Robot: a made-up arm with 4 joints.
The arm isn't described. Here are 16 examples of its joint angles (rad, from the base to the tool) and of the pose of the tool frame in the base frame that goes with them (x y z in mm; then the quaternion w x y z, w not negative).
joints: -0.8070 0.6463 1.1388 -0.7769
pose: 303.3 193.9 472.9 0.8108 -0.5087 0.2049 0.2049
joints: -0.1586 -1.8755 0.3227 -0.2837
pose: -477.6 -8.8 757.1 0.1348 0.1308 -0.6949 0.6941
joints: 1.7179 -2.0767 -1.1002 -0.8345
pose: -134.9 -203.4 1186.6 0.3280 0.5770 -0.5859 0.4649
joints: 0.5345 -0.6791 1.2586 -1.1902
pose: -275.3 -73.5 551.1 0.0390 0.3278 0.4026 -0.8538
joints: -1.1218 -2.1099 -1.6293 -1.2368
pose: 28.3 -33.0 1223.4 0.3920 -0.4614 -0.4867 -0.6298
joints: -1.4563 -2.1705 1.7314 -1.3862
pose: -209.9 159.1 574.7 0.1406 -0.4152 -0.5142 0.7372
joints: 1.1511 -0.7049 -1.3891 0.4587
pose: -501.2 29.7 816.1 0.0117 -0.2610 0.8968 -0.3569
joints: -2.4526 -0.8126 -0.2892 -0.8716
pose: 354.8 -319.3 841.4 0.4133 -0.8169 0.2358 -0.3260
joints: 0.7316 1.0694 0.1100 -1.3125
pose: 363.8 16.7 705.2 0.0401 -0.9838 -0.1421 0.1018
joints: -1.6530 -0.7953 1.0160 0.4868
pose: 238.6 514.1 1025.9 0.8855 0.0524 -0.4102 0.2120
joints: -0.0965 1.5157 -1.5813 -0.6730
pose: 375.4 -95.7 1125.5 0.4442 0.8737 -0.1032 0.1694
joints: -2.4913 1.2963 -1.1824 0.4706
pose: -293.4 -309.4 571.9 0.3686 -0.5305 0.7470 -0.1573
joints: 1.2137 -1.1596 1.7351 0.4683
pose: -128.9 -426.9 1205.5 0.2205 -0.1783 -0.4544 -0.8445
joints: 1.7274 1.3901 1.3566 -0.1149
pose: -250.5 170.9 404.4 0.4424 -0.3880 -0.1689 0.7907
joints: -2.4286 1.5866 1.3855 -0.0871
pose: 26.5 -445.6 493.0 0.4251 0.0776 0.2867 -0.8550
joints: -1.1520 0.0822 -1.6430 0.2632
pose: 571.7 -33.6 931.9 0.0664 -0.9671 -0.2457 -0.0056
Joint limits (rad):
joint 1: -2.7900..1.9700
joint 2: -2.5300..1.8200
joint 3: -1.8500..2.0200
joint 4: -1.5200..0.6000
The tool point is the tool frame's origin. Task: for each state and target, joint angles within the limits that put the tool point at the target. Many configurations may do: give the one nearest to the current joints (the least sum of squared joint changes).
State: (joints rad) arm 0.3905 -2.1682 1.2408 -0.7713
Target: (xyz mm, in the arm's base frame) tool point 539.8 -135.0 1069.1
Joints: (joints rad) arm 1.2749 -2.4272 1.9760 0.0370
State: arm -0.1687 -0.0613 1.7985 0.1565
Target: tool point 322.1 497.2 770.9
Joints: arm -0.6496 0.5339 1.6631 0.0536
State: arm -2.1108 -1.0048 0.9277 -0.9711
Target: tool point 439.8 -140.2 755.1
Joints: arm -2.4767 -1.0506 0.3266 -1.0793
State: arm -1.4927 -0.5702 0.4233 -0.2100
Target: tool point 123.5 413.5 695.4
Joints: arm -0.9883 -1.2443 0.3348 -0.8966
